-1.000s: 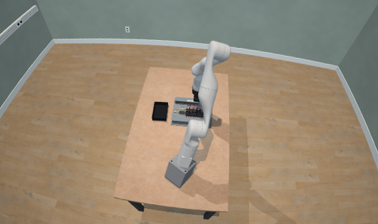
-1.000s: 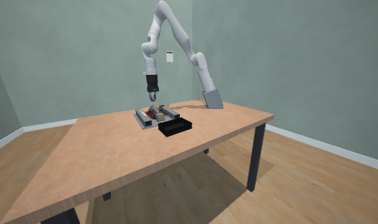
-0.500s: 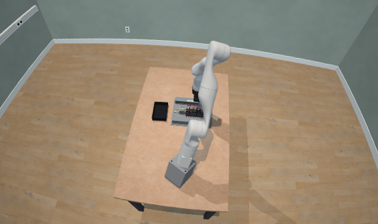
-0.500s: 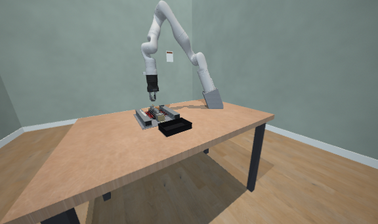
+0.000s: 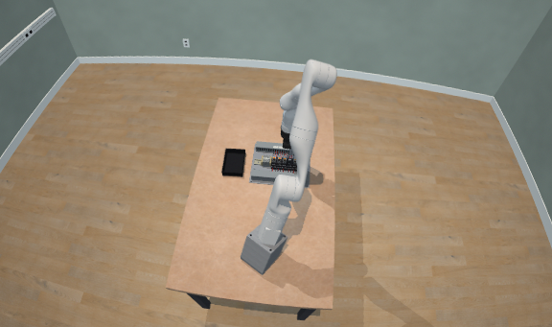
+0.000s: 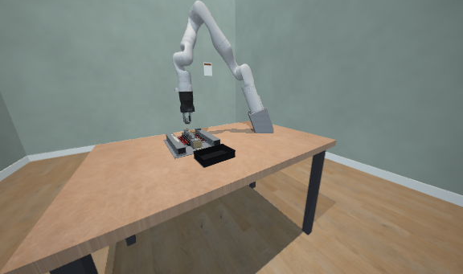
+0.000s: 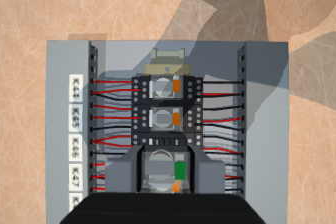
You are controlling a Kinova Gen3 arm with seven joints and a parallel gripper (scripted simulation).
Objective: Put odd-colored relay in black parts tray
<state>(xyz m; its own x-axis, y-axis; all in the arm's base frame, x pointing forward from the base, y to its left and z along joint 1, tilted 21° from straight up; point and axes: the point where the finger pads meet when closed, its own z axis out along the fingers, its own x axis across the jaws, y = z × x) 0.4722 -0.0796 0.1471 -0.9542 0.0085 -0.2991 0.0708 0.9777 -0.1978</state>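
Now: the black parts tray 31 cm to the left of my hand and 12 cm below it. The rest, counted from my hand: relay panel: 5 cm to the left, 12 cm below.
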